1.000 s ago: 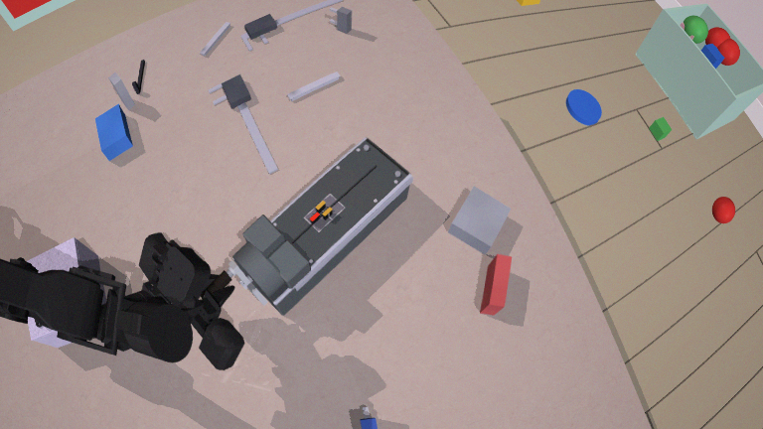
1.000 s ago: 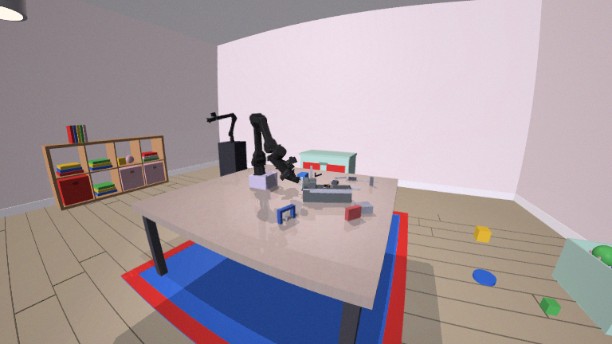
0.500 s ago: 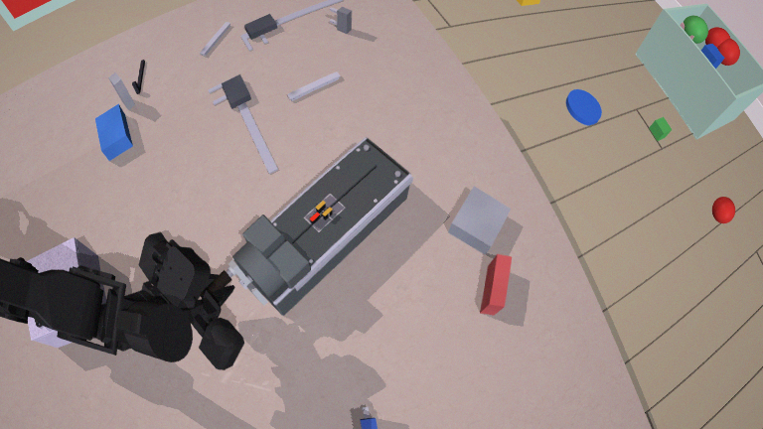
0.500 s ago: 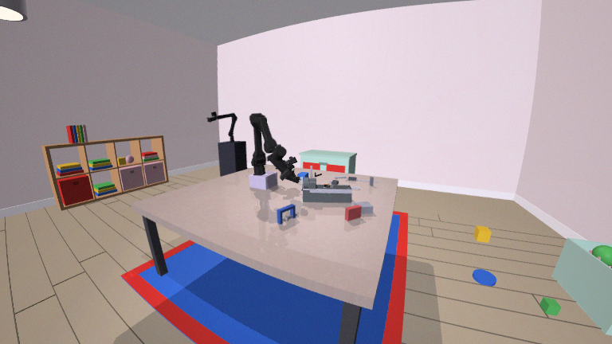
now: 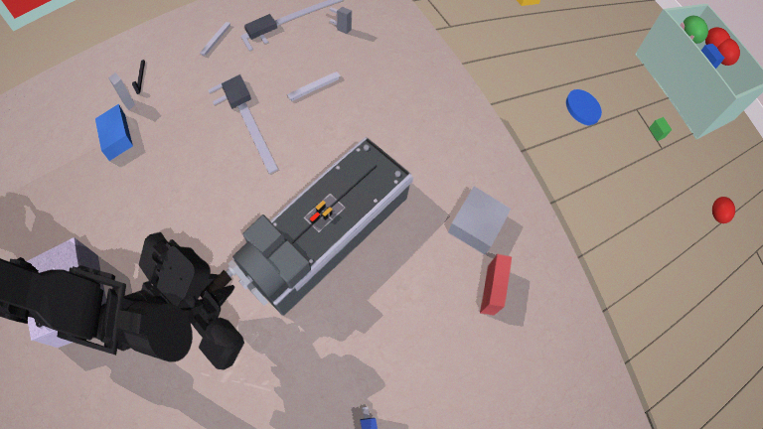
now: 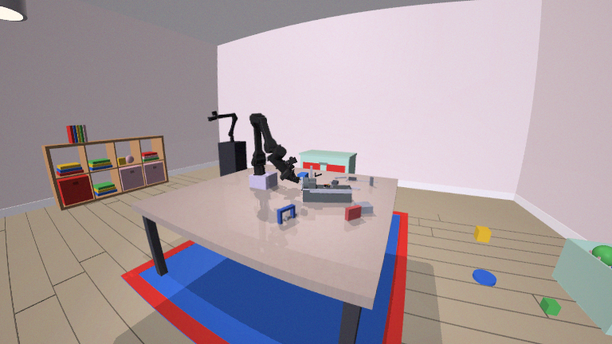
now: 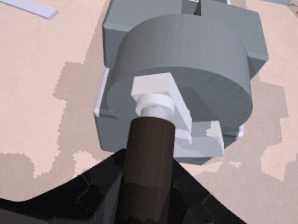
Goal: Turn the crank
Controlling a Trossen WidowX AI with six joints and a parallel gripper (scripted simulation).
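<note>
My gripper tip is 2 cm below the dark brown crank handle and 2 cm past it. From my gripper tip the other things lie so: red pointer (15 cm ahead, 2 cm to the left, 1 cm below); red block (32 cm ahead, 18 cm to the right, 6 cm below); grey block (36 cm ahead, 8 cm to the right, 7 cm below).
</note>
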